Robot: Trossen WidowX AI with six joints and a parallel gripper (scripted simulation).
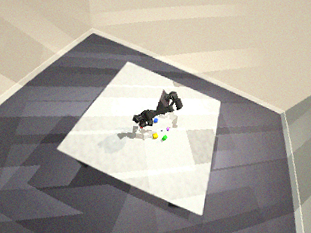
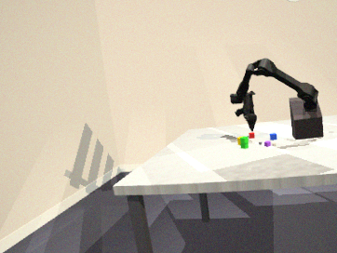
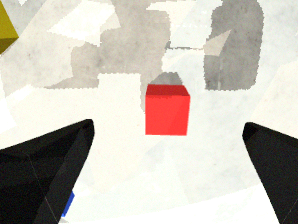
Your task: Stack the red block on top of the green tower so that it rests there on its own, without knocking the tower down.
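Now: the red block 30 mm below my gripper tip. Round my gripper tip: purple block: 90 mm behind, 250 mm to the left, 30 mm below; yellow block: 40 mm ahead, 160 mm to the left, 30 mm below; blue block: 120 mm behind, 100 mm to the left, 30 mm below.
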